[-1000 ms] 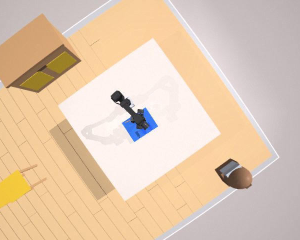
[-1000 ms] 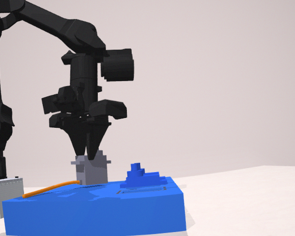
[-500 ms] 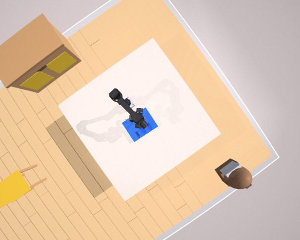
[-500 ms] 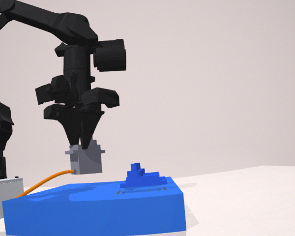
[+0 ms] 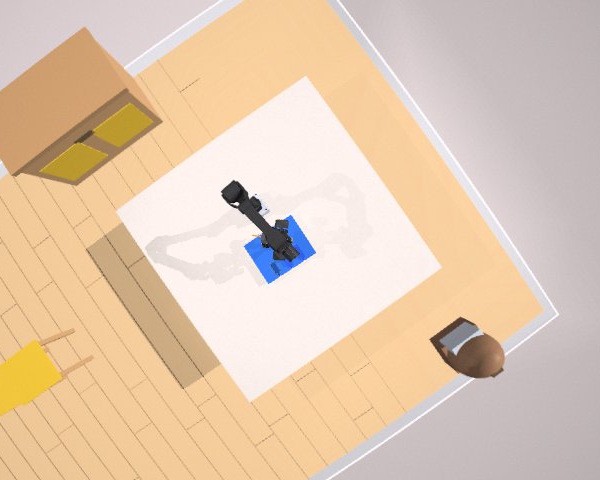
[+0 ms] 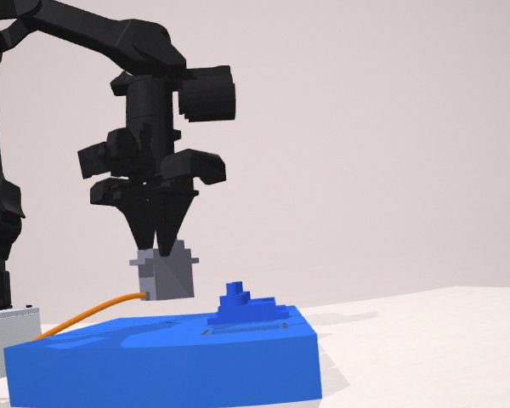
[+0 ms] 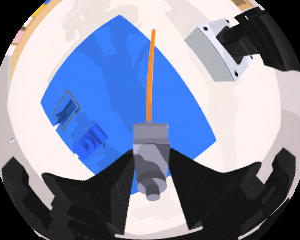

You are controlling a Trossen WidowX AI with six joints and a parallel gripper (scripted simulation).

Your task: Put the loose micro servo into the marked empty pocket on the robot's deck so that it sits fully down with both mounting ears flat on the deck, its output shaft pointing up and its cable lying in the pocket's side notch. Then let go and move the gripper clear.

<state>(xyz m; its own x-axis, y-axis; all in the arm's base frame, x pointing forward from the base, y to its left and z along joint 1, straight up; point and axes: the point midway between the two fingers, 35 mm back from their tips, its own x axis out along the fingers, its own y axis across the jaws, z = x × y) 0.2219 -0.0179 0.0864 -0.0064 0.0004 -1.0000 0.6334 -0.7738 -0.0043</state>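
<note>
The blue deck lies 100 mm below my gripper tip, 40 mm to the right of it and 20 mm behind it.
</note>
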